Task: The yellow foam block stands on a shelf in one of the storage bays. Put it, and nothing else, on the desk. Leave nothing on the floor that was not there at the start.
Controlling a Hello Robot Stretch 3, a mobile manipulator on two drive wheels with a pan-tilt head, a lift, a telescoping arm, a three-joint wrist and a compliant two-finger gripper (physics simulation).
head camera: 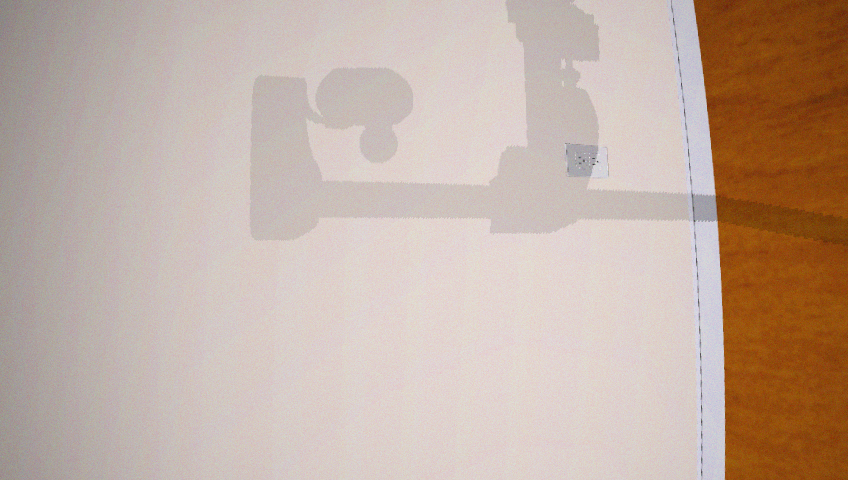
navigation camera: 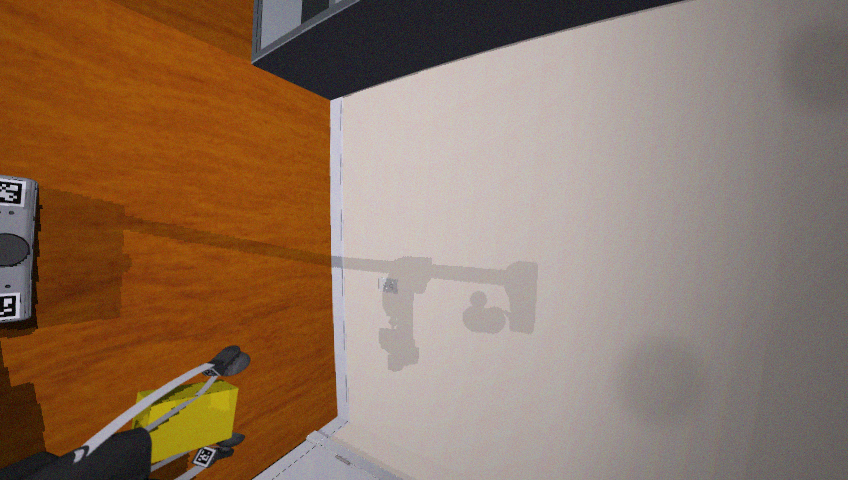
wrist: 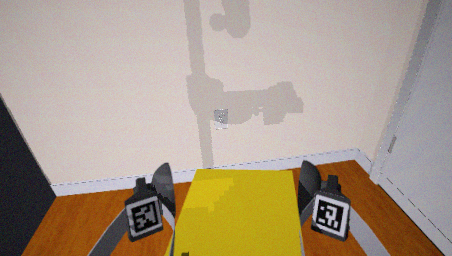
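Pixels of known places: gripper, fingertip midpoint: [navigation camera: 241,394]; robot's base at its link origin: [navigation camera: 5,246].
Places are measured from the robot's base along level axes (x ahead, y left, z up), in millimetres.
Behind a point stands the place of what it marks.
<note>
The yellow foam block [navigation camera: 193,425] @[x 150, y -160, z 889 mm] [wrist: 240,215] is between the two fingertips of my gripper [navigation camera: 230,402] @[x 220, y -164, z 856 mm] [wrist: 236,180] @[x 220, y -164, z 856 mm], which is shut on it. The block is held in the air above the wooden floor, and the fingertips are at its left and right sides in the wrist view. Part of the block is cut off by the lower edge of the wrist view. The desk does not show in these views.
A pale wall [head camera: 357,333] @[x 1133, y 169, z 928 mm] [navigation camera: 535,178] @[x 1120, y 321, z 1096 mm] [wrist: 100,100] with an outlet [head camera: 586,160] @[x 1157, y -159, z 404 mm] [navigation camera: 387,284] @[x 1155, y -154, z 399 mm] [wrist: 221,119] and my shadow stands ahead. A dark storage unit [navigation camera: 416,35] @[x 843, y 837, z 711 mm] [wrist: 17,175] is at the left in the wrist view, a grey door [wrist: 425,125] at the right. My base [navigation camera: 20,249] @[x 27, y 1, z 176 mm] shows at left in the navigation view.
</note>
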